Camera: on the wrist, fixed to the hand. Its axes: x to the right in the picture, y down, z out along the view.
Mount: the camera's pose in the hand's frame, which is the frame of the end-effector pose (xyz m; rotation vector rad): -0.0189 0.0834 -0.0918 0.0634 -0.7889 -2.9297
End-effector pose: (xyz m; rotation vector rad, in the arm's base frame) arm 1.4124 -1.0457 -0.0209 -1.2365 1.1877 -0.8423
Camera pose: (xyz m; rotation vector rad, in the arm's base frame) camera 1.3093 -1.0350 -0.0916 1.6986 1.8143 1.2744
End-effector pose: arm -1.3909 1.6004 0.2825 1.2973 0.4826 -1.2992
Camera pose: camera -1.2886 1.6691 0.3062 0.7419 -0.9434 1.8180
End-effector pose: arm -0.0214 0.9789 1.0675 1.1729 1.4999 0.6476
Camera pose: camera -0.0816 1.0093 1.1733 -1.2373 0.9299 -1.5937
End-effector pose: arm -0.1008 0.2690 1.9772 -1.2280 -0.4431 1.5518
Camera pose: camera -0.0645 0.1936 1.8837 0.7621 -1.4483 -0.7769
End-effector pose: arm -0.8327 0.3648 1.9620 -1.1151 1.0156 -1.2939
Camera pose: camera -0.9074 0.3763 1.8618 1.4538 1.4928 1.1310
